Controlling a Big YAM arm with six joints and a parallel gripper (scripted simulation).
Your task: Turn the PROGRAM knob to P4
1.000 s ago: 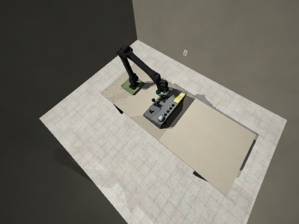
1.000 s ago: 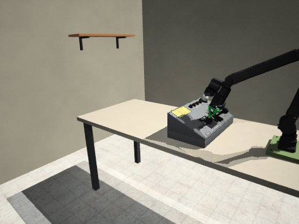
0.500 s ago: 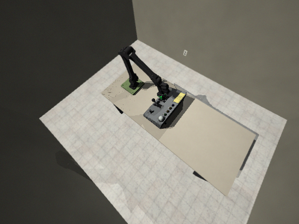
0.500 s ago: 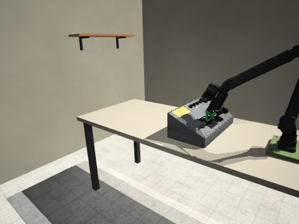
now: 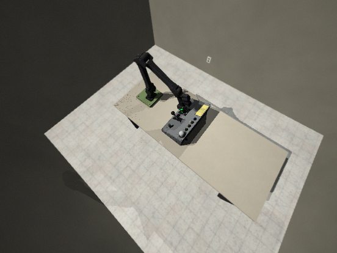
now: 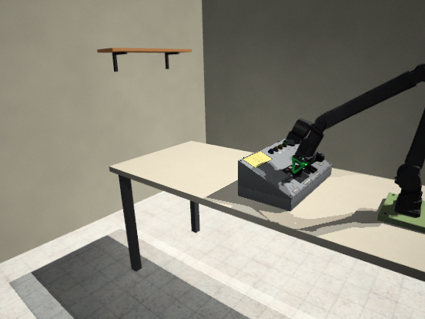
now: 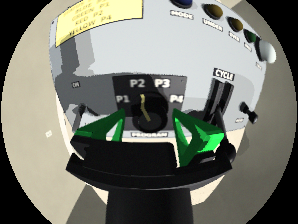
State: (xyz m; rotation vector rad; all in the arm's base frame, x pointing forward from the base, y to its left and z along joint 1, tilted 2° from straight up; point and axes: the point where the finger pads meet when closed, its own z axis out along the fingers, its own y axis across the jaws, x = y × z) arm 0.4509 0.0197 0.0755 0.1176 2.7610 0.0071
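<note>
My hand is 6 cm to the left of the grey console, 3 cm short of it and 3 cm above it. Also, from my hand: toggle: 12 cm to the left, 1 cm below, 1 cm ahead; then black lever: 12 cm to the right, 4 cm behind, 1 cm above.
</note>
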